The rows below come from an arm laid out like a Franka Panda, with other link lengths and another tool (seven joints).
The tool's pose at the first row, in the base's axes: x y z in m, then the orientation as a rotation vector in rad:
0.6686 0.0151 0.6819 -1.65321 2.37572 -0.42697
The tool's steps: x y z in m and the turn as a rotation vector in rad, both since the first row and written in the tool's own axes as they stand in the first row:
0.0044 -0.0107 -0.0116 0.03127 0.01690 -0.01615
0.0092 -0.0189 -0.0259 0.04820 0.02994 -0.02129
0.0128 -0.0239 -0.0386 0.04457 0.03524 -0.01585
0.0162 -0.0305 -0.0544 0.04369 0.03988 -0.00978
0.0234 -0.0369 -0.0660 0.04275 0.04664 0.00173
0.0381 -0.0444 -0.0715 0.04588 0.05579 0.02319
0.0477 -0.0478 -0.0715 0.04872 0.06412 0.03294
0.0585 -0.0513 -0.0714 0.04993 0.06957 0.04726
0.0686 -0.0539 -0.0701 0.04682 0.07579 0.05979
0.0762 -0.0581 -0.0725 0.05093 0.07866 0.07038
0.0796 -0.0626 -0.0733 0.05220 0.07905 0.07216
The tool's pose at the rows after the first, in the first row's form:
0.6725 0.0088 0.6965 -1.66277 2.35687 -0.48035
0.6732 0.0032 0.7127 -1.66384 2.35168 -0.51218
0.6721 -0.0003 0.7263 -1.65951 2.36163 -0.51222
0.6714 -0.0039 0.7434 -1.65303 2.36985 -0.51454
0.6706 -0.0114 0.7564 -1.64000 2.38354 -0.51782
0.6702 -0.0271 0.7641 -1.61280 2.40340 -0.52602
0.6699 -0.0372 0.7652 -1.60031 2.41431 -0.53526
0.6692 -0.0485 0.7662 -1.58222 2.42742 -0.53910
0.6685 -0.0589 0.7658 -1.56830 2.44248 -0.53923
0.6687 -0.0672 0.7695 -1.55323 2.44915 -0.54448
0.6712 -0.0717 0.7718 -1.55043 2.44983 -0.54591

